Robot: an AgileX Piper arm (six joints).
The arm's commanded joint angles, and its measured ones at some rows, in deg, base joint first. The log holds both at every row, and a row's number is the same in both.
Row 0, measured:
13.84 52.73 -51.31 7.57 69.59 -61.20
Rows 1 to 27, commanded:
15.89 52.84 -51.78 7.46 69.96 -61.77
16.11 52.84 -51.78 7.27 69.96 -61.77
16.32 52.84 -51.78 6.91 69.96 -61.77
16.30 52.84 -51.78 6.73 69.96 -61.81
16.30 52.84 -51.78 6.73 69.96 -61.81
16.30 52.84 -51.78 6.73 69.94 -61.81
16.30 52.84 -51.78 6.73 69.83 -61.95
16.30 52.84 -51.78 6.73 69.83 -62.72
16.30 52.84 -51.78 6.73 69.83 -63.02
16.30 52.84 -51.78 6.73 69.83 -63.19
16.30 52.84 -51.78 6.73 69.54 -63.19
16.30 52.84 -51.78 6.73 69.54 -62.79
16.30 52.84 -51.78 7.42 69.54 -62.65
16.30 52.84 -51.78 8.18 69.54 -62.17
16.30 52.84 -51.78 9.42 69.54 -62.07
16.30 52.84 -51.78 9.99 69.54 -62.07
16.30 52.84 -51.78 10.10 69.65 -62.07
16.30 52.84 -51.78 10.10 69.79 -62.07
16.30 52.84 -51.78 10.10 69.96 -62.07
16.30 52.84 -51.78 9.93 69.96 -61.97
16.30 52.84 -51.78 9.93 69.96 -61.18
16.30 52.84 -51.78 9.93 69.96 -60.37
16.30 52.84 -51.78 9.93 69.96 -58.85
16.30 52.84 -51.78 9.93 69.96 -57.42
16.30 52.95 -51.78 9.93 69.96 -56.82
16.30 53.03 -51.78 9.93 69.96 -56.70
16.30 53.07 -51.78 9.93 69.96 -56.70
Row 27, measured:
16.09 52.73 -51.31 9.45 69.96 -58.59
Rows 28 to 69, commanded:
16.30 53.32 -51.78 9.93 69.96 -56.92
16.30 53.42 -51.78 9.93 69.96 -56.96
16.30 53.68 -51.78 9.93 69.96 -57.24
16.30 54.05 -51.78 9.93 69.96 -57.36
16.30 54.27 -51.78 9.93 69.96 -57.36
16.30 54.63 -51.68 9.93 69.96 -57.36
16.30 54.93 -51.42 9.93 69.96 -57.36
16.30 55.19 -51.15 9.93 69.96 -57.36
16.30 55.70 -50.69 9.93 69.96 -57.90
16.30 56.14 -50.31 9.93 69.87 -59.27
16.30 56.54 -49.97 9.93 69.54 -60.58
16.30 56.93 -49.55 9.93 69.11 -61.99
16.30 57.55 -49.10 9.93 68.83 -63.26
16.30 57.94 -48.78 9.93 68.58 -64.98
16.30 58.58 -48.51 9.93 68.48 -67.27
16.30 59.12 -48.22 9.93 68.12 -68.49
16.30 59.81 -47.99 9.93 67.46 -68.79
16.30 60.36 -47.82 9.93 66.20 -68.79
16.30 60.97 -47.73 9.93 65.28 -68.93
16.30 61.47 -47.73 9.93 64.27 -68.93
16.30 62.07 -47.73 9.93 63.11 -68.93
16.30 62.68 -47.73 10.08 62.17 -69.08
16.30 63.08 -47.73 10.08 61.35 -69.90
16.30 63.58 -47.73 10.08 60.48 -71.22
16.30 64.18 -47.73 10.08 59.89 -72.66
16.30 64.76 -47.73 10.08 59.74 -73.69
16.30 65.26 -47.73 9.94 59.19 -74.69
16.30 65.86 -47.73 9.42 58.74 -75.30
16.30 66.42 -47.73 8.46 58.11 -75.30
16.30 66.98 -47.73 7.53 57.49 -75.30
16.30 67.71 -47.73 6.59 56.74 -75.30
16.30 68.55 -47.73 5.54 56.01 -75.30
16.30 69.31 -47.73 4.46 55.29 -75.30
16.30 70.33 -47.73 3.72 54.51 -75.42
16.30 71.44 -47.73 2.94 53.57 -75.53
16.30 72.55 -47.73 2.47 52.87 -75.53
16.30 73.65 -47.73 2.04 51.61 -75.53
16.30 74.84 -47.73 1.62 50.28 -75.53
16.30 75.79 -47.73 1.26 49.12 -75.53
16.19 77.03 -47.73 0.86 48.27 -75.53
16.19 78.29 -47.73 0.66 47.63 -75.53
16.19 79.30 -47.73 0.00 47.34 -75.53
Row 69, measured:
16.09 75.70 -47.75 1.61 50.34 -75.23
